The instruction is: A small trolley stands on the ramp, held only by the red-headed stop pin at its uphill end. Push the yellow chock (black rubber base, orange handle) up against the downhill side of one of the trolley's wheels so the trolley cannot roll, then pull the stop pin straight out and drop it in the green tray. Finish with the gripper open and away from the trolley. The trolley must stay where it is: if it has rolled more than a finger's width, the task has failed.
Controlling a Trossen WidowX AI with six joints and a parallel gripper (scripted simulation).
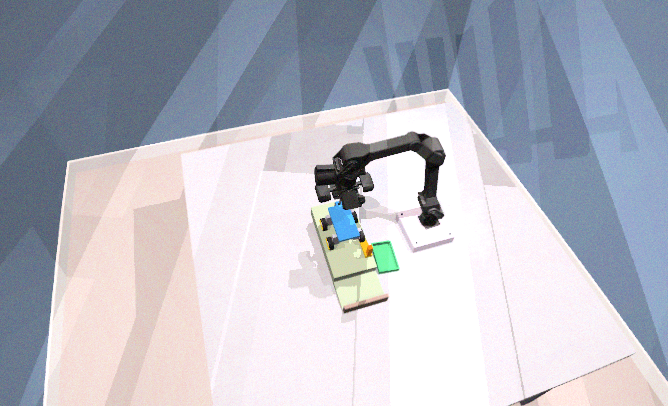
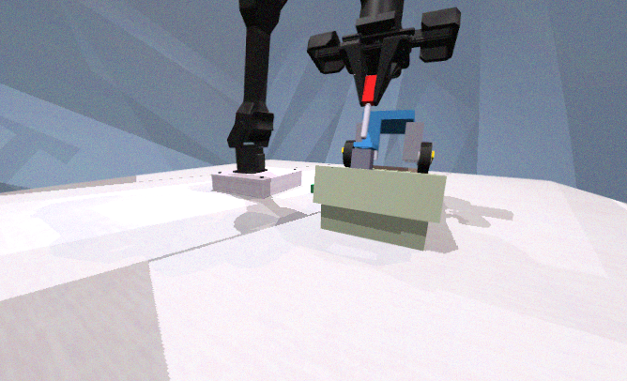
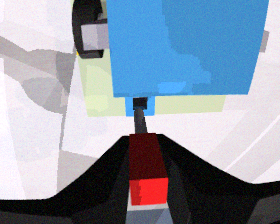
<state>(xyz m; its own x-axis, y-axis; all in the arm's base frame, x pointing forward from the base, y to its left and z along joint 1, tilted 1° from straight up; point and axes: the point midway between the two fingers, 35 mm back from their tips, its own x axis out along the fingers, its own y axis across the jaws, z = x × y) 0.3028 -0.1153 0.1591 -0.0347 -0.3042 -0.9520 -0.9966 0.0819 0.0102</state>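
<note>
Right now my gripper tip is 19 cm to the right of the green tray, 18 cm above it and 9 cm past it. Round my gripper tip: blue trolley 8 cm to the left, 6 cm below, 3 cm ahead; pale green ramp 12 cm below, 9 cm to the left, 3 cm ahead; red-headed stop pin right at my gripper tip.
</note>
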